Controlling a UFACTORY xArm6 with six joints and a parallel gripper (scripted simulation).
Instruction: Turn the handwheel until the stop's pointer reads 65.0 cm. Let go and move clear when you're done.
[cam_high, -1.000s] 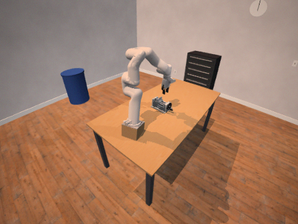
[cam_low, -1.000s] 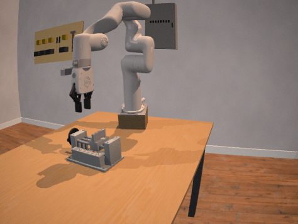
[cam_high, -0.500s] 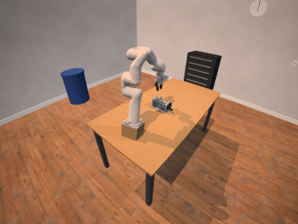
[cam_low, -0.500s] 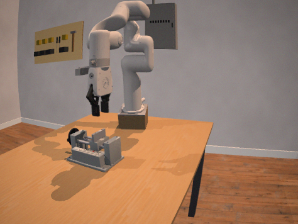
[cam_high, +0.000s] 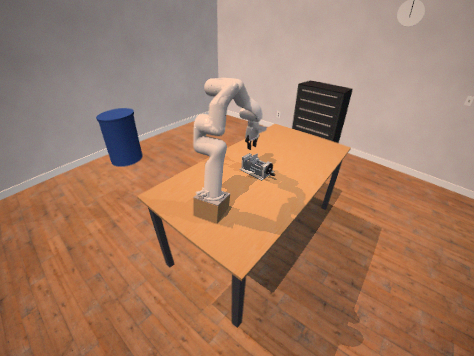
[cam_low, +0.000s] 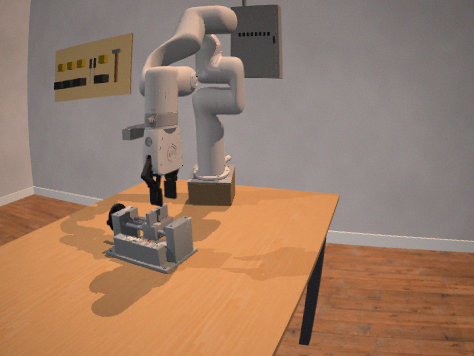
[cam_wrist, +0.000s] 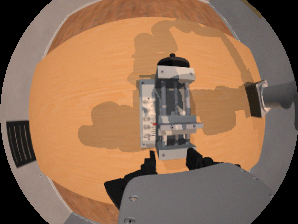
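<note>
The black handwheel is 200 mm to the right of my hand and 120 mm below it. The rest, counted from my hand: grey stop fixture: 10 mm behind, 50 mm to the right, 80 mm below.
</note>
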